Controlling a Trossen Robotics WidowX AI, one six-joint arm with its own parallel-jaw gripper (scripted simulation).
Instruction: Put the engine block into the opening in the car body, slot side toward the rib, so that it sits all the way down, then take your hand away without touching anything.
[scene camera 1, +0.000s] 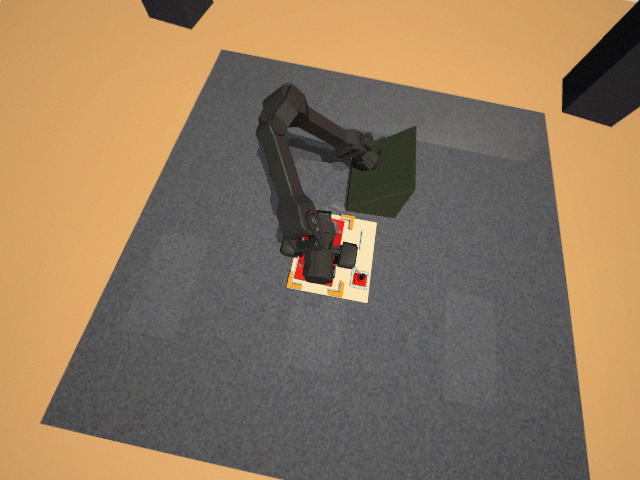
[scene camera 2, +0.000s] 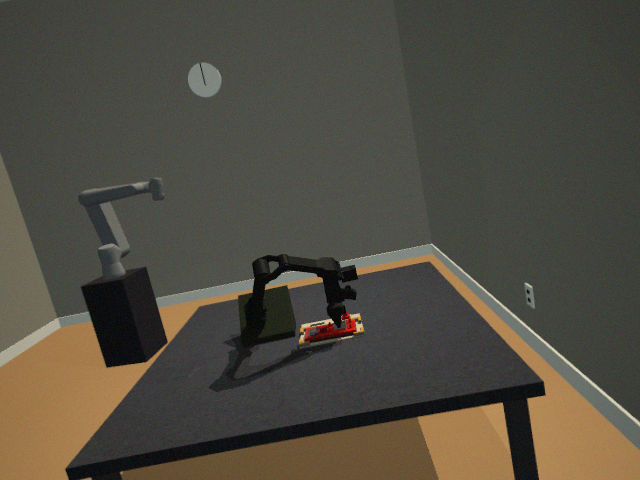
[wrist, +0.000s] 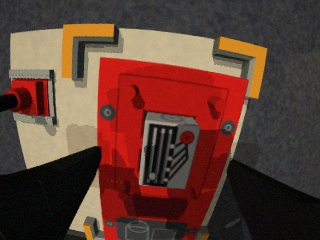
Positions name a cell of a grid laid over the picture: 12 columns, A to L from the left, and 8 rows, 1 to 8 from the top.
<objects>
gripper: scene camera 1 F5; scene camera 2 G6; wrist G6
</objects>
